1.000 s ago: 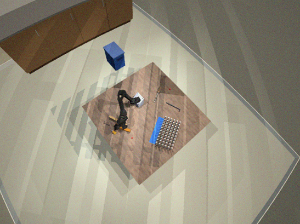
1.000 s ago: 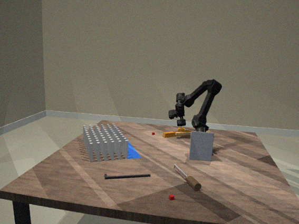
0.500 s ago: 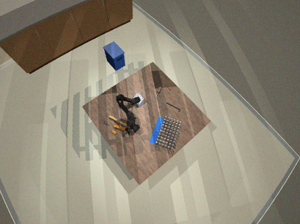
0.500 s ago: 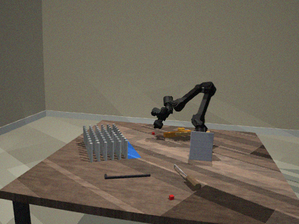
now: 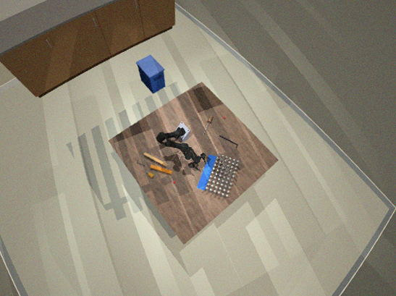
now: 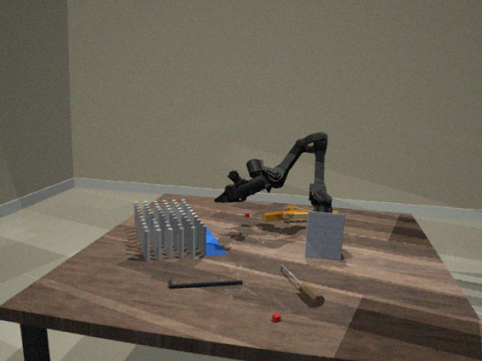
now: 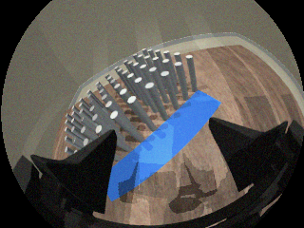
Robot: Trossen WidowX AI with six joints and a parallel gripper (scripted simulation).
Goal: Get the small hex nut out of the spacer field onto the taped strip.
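Now: gripper tip 39 cm past the pick tool, 32 cm to the right of it and 13 cm above it. The rest, counted from my gripper tip: blue taped strip: 14 cm below, 5 cm to the left, 4 cm ahead.
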